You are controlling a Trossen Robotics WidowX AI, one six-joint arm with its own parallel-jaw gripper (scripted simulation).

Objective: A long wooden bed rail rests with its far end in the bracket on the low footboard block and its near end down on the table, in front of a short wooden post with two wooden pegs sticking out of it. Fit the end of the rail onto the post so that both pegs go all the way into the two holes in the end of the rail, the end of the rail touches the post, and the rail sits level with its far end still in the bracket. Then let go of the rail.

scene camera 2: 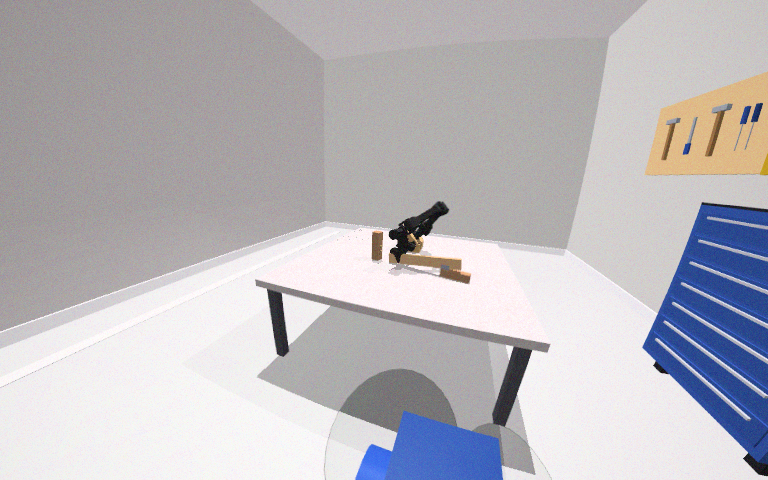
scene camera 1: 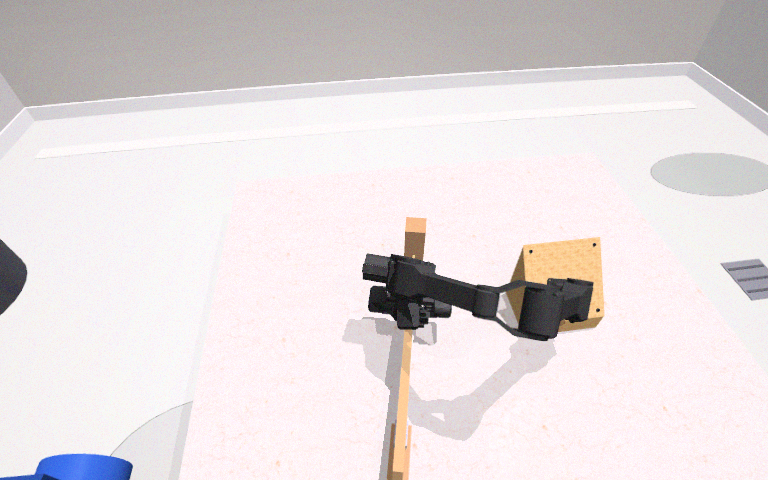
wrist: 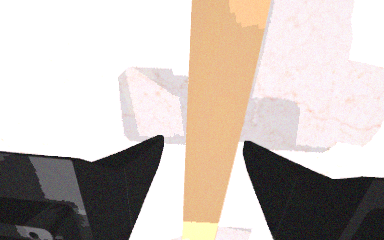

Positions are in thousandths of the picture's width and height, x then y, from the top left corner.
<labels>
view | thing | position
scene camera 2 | long wooden rail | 545, 543
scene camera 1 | gripper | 532, 668
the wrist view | gripper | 530, 598
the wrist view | long wooden rail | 585, 206
</labels>
